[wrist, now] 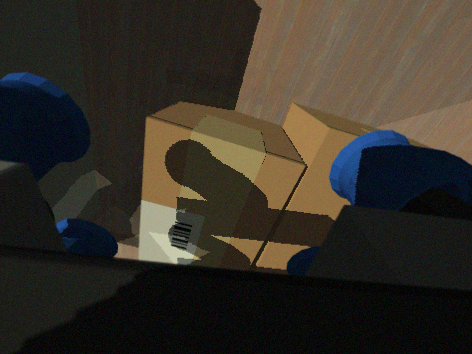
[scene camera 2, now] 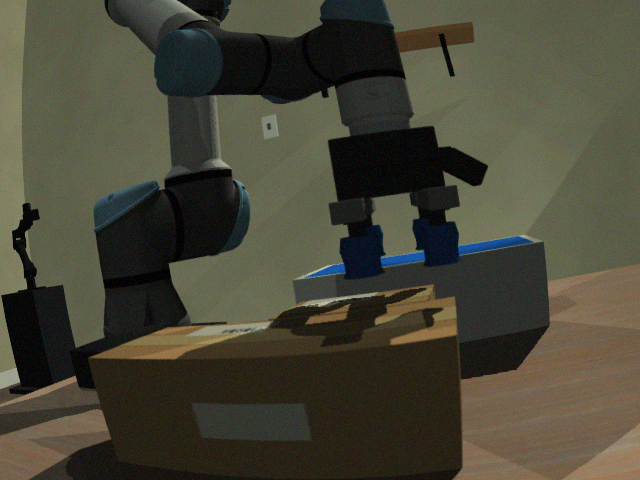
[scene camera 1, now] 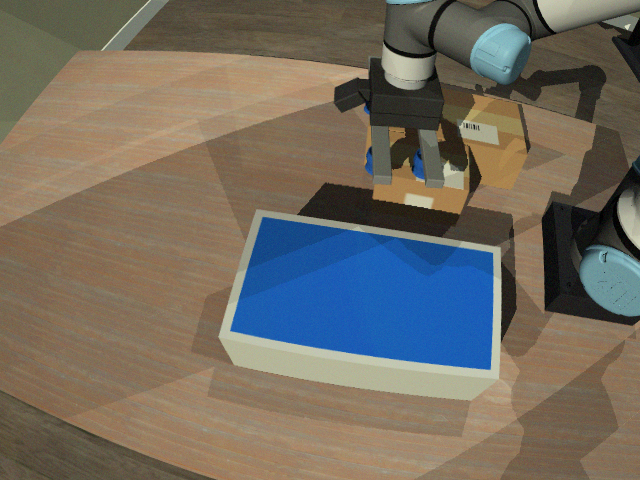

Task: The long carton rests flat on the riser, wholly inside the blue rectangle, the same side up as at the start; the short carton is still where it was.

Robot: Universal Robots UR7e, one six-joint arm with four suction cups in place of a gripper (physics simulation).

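Frame: origin at the arm's base, x ahead, y left, z up, level; centimetres.
Seen in the pictures: hand at its tool point: point(wrist: 209, 210) point(scene camera 2: 402, 259) point(scene camera 1: 397, 137).
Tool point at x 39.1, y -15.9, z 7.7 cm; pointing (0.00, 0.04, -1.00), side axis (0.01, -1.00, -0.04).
Pixels of each thing's top centre, then the offset from my tool point to it.
- long carton at its top centre: point(scene camera 2: 269, 335) point(wrist: 322, 289) point(scene camera 1: 450, 112) dx -11.3, dy -11.9, dz -3.6 cm
- short carton at its top centre: point(wrist: 203, 228) point(scene camera 2: 357, 301) point(scene camera 1: 425, 158) dx -5.1, dy +0.7, dz -3.6 cm
- beige riser at its top centre: point(scene camera 1: 372, 291) point(scene camera 2: 426, 255) dx +3.9, dy +26.2, dz -2.0 cm
- bare blue rectangle at its top centre: point(scene camera 1: 372, 291) point(scene camera 2: 426, 255) dx +3.9, dy +26.2, dz -2.0 cm
The long carton point(scene camera 1: 478, 131) point(scene camera 2: 361, 392) point(wrist: 315, 185) lies flat on the table, its barcode label facing up in scene camera 1. The short carton point(scene camera 1: 444, 198) point(scene camera 2: 338, 300) point(wrist: 230, 145) lies flat close beside it, on the riser's side, and is partly shaded. My gripper point(scene camera 1: 395, 164) point(scene camera 2: 403, 271) point(wrist: 215, 185) is open: the cups hold nothing. They hang above the cartons in scene camera 2, with a gap under their rims; one rear cup is hidden in scene camera 1. The beige riser point(scene camera 1: 351, 369) point(scene camera 2: 506, 294) carries the bare blue rectangle point(scene camera 1: 361, 294) point(scene camera 2: 496, 244) on top.
The robot's black base point(scene camera 1: 558, 258) stands right of the riser in scene camera 1. A small dark arm on a black pedestal point(scene camera 2: 36, 335) stands at the left in scene camera 2. A brown wall shelf point(scene camera 2: 429, 37) is behind the arm.
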